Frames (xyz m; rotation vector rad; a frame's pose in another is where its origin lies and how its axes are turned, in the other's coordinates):
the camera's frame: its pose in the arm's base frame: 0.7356 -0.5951 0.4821 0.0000 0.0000 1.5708
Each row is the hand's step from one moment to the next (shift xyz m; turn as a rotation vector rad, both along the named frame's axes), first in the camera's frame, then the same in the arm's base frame.
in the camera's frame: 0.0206 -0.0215 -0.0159 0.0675 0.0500 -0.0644
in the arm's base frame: 0.0215 0.0206 -0.0159 -0.0500 0.0675 -0.0644
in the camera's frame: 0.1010 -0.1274 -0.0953 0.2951 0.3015 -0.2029
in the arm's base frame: 0.1274 0.1010 -0.0953 -0.3015 0.2951 -0.2029
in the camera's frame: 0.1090 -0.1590 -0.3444 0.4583 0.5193 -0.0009
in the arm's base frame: 0.1590 0.1090 -0.3444 -0.5193 0.4583 -0.0009
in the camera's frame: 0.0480 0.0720 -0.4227 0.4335 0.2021 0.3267
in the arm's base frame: -0.0720 0.0480 -0.4227 -0.2021 0.4335 0.3267
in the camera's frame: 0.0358 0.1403 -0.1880 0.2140 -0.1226 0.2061
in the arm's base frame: -0.1403 0.0358 -0.1880 0.1226 0.2140 0.2061
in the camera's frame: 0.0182 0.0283 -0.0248 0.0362 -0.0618 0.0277
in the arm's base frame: -0.0283 0.0182 -0.0248 0.0618 0.0362 0.0277
